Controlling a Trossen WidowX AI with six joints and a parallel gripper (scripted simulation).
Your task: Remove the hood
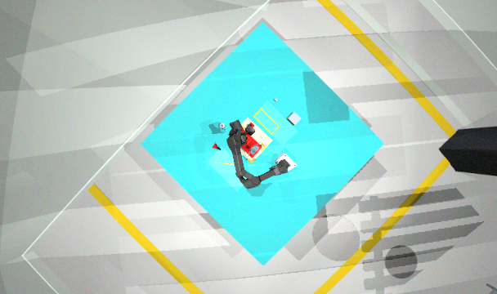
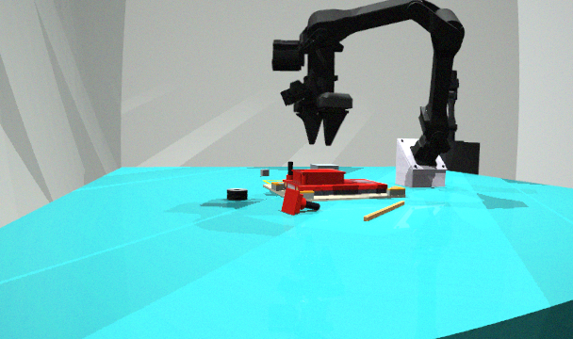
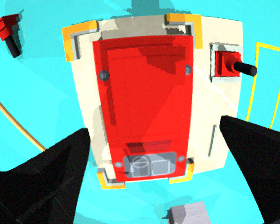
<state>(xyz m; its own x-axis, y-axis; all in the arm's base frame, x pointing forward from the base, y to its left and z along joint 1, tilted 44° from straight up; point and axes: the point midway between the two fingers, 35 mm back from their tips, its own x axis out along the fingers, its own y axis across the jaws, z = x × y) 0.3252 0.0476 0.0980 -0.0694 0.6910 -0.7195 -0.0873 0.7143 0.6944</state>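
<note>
Right now my gripper tip is 6 cm above the hood. The rest, counted from my gripper tip: black wheel: 18 cm ahead, 9 cm below, 5 cm to the left; thin wooden stick: 21 cm to the left, 10 cm below, 6 cm behind.
</note>
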